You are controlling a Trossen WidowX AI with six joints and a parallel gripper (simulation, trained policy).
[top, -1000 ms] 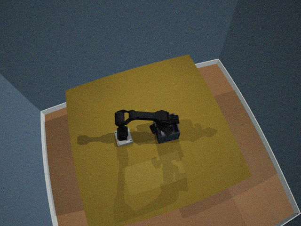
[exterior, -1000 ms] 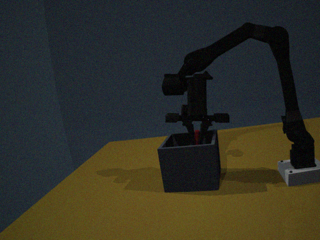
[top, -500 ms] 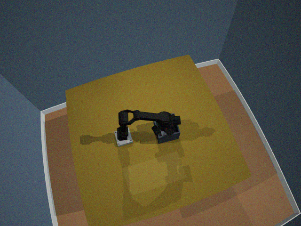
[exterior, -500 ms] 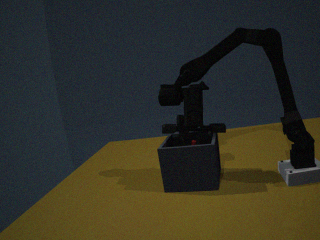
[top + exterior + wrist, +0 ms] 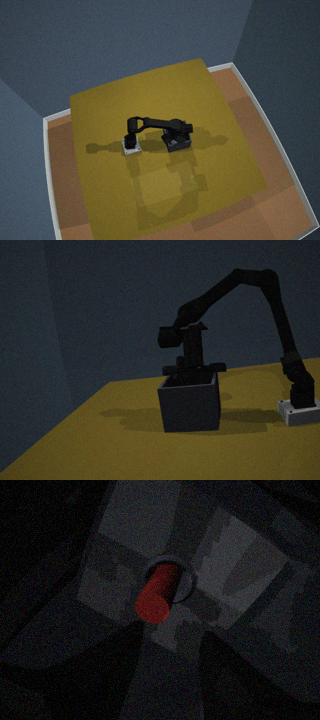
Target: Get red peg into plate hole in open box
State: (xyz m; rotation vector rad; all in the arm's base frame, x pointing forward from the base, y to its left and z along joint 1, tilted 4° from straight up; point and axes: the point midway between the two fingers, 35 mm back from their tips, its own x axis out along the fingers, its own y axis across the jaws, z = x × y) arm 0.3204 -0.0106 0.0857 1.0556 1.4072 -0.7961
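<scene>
My gripper tip is 30 mm above the red peg, 10 mm to the left of it and 10 mm short of it. The rest, counted from my gripper tip: grey plate: 30 mm below, 10 mm to the right, 10 mm ahead.
</scene>
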